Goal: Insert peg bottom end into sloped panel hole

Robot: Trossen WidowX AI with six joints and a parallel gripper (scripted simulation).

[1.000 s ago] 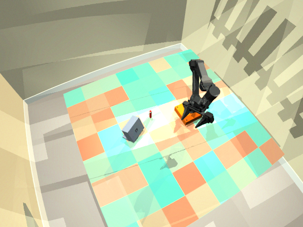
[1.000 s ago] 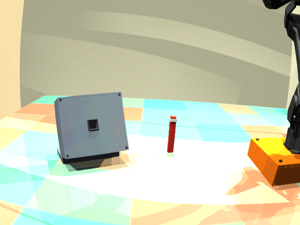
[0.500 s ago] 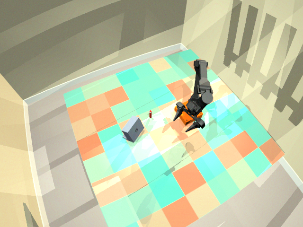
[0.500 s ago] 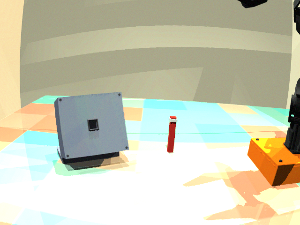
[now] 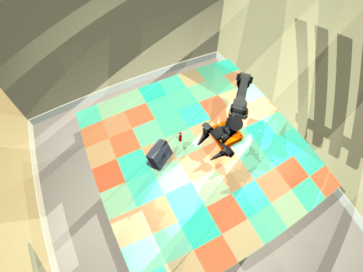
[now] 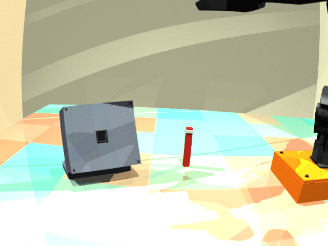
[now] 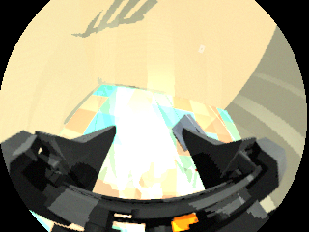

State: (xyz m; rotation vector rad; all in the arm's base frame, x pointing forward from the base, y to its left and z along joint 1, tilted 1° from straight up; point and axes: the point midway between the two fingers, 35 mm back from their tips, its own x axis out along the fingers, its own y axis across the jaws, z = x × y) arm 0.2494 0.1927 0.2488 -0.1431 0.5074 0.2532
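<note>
The red square peg lies 260 mm to the right of my gripper tip, 220 mm below it and 20 mm ahead of it. Also, from my gripper tip: grey sloped panel (200 mm below, 170 mm ahead, 160 mm to the right).
</note>
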